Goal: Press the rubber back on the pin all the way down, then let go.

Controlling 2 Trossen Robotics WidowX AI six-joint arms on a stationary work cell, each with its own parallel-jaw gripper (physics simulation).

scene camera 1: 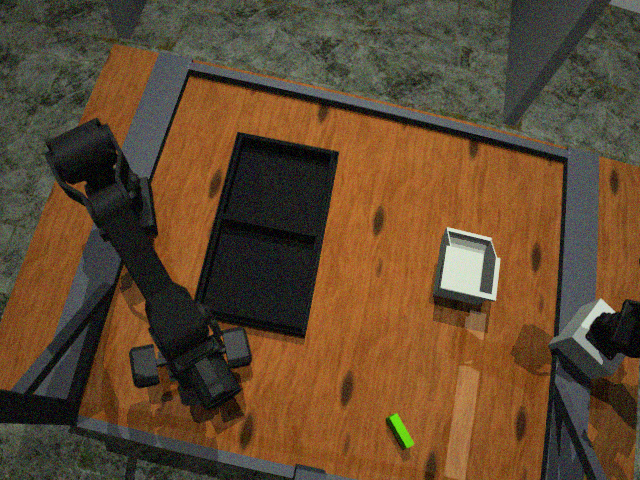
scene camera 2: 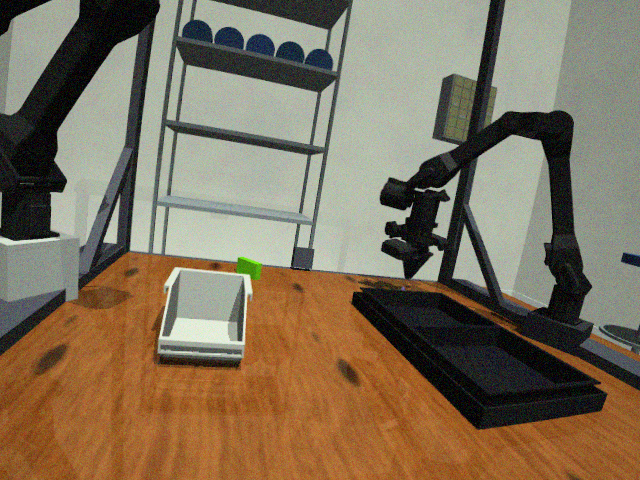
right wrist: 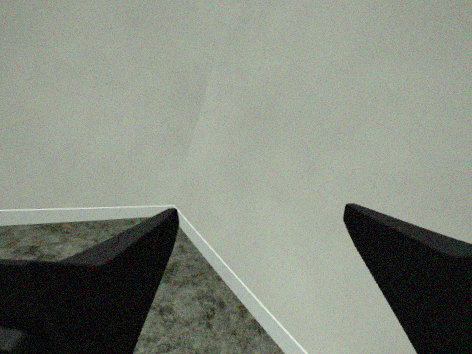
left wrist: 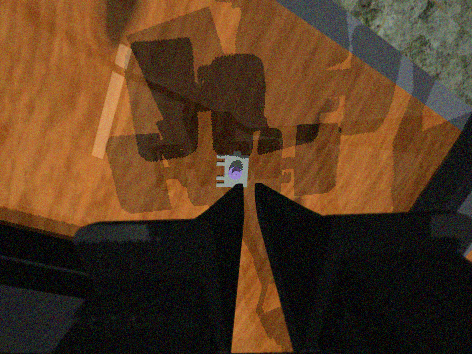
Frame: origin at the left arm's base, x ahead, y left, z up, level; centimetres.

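Seen in the pictures: left gripper, between the fingertips: point(scene camera 2: 408, 278) point(left wrist: 248, 190); right gripper, between the fingertips: point(right wrist: 260, 214); left arm's base, origin of its link: point(scene camera 2: 561, 318); right arm's base, origin of its link: point(scene camera 1: 606, 336) point(scene camera 2: 25, 234).
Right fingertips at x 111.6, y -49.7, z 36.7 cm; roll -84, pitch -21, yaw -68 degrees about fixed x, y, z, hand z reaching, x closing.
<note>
Offsets run from my right fingertips to a thing's middle. "spot": to the spot under its first point.
The pin @[dz -41.0, dx -103.3, dy +17.0 cm] point(left wrist: 243, 162) is a small light-grey piece with short prongs on one side, lying on the table just beyond the left fingertips. Its small round purple rubber back @[spot: dz -40.2, dx -103.3, dy +16.9 cm] point(left wrist: 234, 173) sits at the middle, with a dark spot beside it; how far down it is cannot be told. A purple speck @[dz -40.6, dx -103.5, dy +17.0 cm] point(scene camera 2: 403, 288) shows low behind the black tray in scene camera 2. My left gripper point(left wrist: 248, 190) point(scene camera 2: 408, 276) points down, its fingers nearly together with a thin empty gap. The arm hides the pin in scene camera 1. My right gripper point(right wrist: 260, 214) is open and empty, facing a wall.
A black two-part tray @[dz -39.6, dx -85.7, dy +40.9 cm] point(scene camera 1: 268, 231) point(scene camera 2: 542, 413) lies near the left arm. A white open bin @[dz -38.0, dx -50.9, dy +25.4 cm] point(scene camera 1: 467, 268) point(scene camera 2: 201, 347) and a bright green block @[dz -39.7, dx -70.9, dy -0.6 cm] point(scene camera 1: 400, 430) point(scene camera 2: 249, 268) are on the table. A grey frame edge point(left wrist: 380, 65) borders the table beyond the pin.
</note>
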